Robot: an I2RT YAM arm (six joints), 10 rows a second.
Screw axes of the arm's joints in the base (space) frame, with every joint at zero. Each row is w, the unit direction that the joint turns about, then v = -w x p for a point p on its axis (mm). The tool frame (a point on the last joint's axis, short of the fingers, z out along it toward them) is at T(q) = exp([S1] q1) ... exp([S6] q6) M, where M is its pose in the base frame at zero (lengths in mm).
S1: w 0 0 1 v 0.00 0.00 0.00
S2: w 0 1 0 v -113.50 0.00 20.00
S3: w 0 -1 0 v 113.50 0.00 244.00
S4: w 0 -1 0 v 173.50 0.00 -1.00
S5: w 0 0 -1 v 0.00 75.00 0.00
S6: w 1 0 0 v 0.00 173.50 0.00
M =
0 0 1 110.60
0 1 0 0.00
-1 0 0 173.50
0 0 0 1
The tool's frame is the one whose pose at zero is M.
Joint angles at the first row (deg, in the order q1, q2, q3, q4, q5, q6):
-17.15, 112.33, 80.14, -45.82, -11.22, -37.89
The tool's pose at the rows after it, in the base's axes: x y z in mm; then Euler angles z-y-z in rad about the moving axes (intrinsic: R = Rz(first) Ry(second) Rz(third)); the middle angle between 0 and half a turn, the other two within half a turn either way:
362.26 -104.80 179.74 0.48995 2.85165 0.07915
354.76 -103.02 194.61 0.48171 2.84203 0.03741
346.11 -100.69 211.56 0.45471 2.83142 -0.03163
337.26 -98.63 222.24 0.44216 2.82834 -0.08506
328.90 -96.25 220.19 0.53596 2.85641 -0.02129
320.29 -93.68 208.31 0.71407 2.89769 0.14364
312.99 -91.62 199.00 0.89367 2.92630 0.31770
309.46 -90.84 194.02 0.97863 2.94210 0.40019
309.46 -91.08 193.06 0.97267 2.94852 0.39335
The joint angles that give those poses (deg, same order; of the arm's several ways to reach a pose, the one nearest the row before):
-17.23, 110.76, 79.92, -47.31, -11.73, -39.55
-17.34, 108.09, 79.75, -49.32, -12.03, -41.50
-17.41, 105.08, 79.68, -51.51, -12.12, -43.88
-17.52, 102.61, 79.02, -53.06, -12.10, -46.30
-17.56, 101.71, 77.67, -54.92, -12.12, -48.31
-17.56, 101.71, 75.18, -56.05, -11.88, -49.47
-17.56, 101.71, 73.14, -56.90, -11.49, -50.11
-17.56, 101.73, 72.05, -57.06, -10.96, -50.39
-17.56, 101.82, 71.94, -56.91, -10.59, -50.46

